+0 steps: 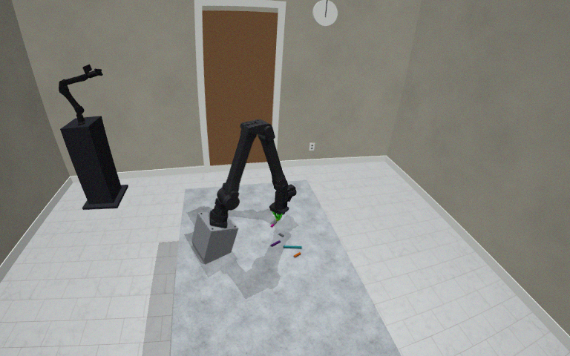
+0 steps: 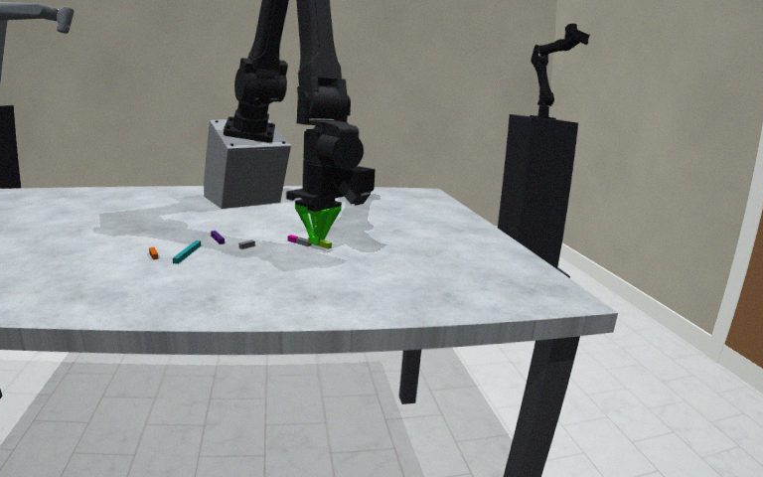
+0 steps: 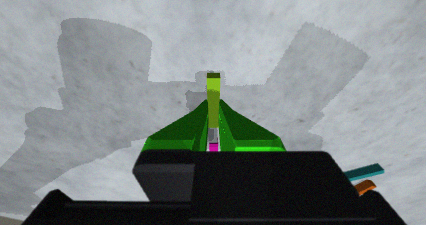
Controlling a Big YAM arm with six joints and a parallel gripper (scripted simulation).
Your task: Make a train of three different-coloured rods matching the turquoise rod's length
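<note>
My hand is 40 mm to the left of the magenta rod, 40 mm past it and 10 mm above it. Also, from my hand: purple rod (190 mm to the right, 50 mm behind, 10 mm below); then turquoise rod (230 mm to the right, 40 mm ahead, 10 mm below); then lime rod (right at my hand).
</note>
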